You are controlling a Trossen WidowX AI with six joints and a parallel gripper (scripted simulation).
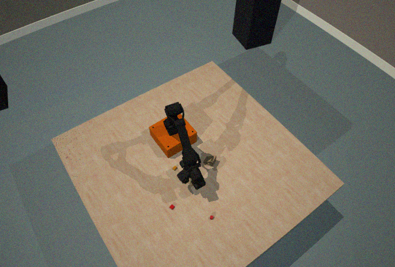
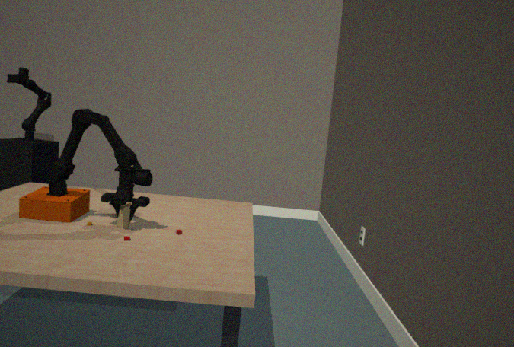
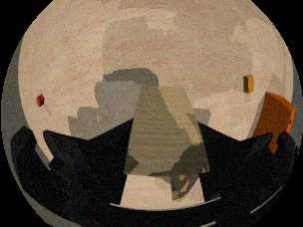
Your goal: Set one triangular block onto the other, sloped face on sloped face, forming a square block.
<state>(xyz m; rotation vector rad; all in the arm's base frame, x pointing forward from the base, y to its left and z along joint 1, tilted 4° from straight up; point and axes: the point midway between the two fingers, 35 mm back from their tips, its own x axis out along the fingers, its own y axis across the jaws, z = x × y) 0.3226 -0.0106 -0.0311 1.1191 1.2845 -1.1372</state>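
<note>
The orange cube is 120 mm behind my gripper tip, 70 mm to the right of it and 20 mm below it. The rest, counted from my gripper tip: triangular block 10 mm to the left, 10 mm above.
</note>
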